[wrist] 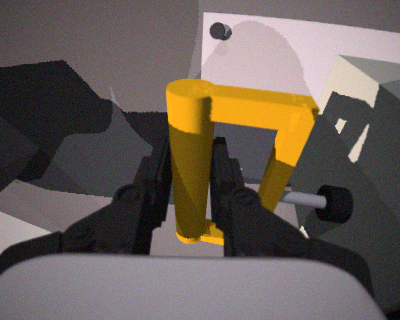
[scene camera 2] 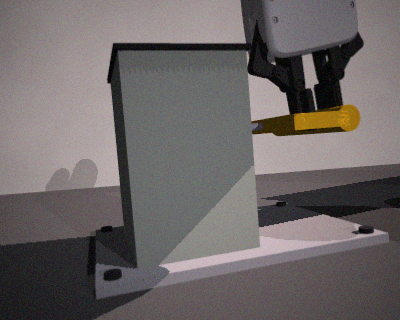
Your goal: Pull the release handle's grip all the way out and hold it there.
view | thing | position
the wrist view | my gripper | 191, 156
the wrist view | pale base plate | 293, 56
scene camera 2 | my gripper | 319, 125
